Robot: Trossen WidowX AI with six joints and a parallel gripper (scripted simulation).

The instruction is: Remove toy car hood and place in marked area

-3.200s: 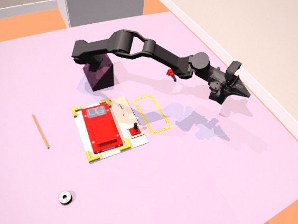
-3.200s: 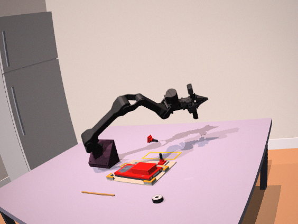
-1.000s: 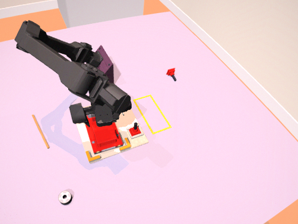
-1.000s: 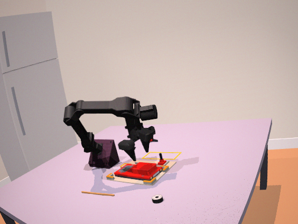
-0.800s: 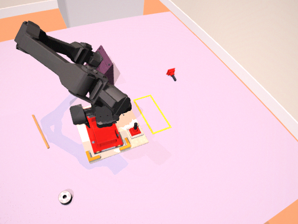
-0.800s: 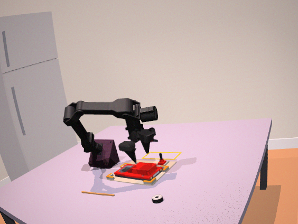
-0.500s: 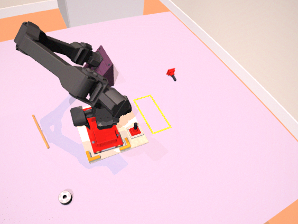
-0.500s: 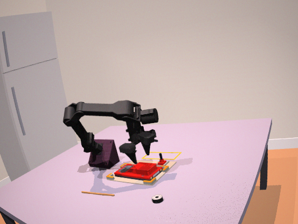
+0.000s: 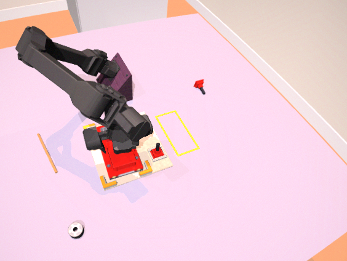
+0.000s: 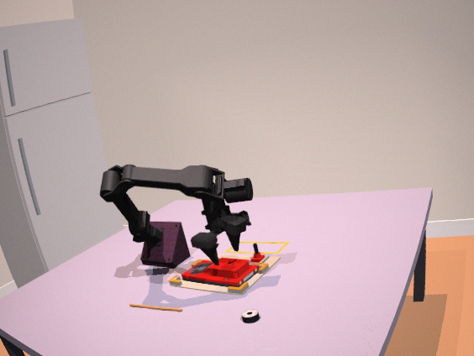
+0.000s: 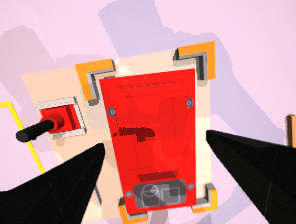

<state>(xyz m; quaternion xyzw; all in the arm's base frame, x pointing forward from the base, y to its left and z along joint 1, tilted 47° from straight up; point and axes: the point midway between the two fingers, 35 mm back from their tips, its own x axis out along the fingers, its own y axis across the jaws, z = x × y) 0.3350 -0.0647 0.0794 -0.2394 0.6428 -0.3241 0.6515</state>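
Right now the red hood is 30 mm below my gripper tip. Round my gripper tip: orange stick 210 mm to the right, 130 mm behind, 70 mm below.
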